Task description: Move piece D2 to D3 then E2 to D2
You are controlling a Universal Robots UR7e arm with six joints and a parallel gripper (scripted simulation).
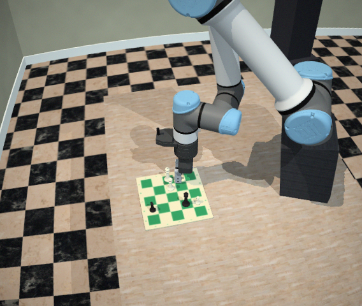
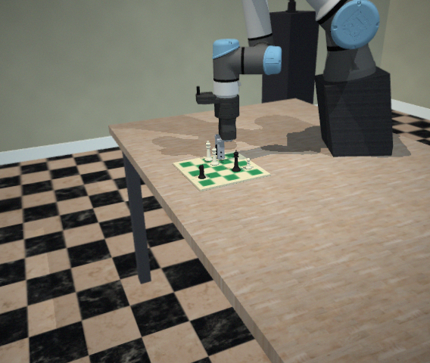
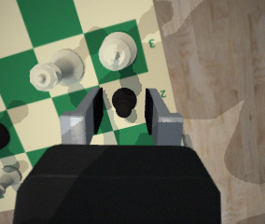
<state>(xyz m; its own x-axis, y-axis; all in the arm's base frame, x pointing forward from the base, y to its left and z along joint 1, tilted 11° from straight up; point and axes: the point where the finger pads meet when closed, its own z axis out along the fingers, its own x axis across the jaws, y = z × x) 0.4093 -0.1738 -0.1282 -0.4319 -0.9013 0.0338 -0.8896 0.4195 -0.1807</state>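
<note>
My hand is 1 cm above the black pawn. Also, from my hand: tall white piece: 3 cm ahead, 1 cm to the right, 1 cm above; then green-and-cream board: 6 cm to the left, 5 cm ahead, 3 cm below; then small white piece: 12 cm to the left, 2 cm behind, 1 cm below.
</note>
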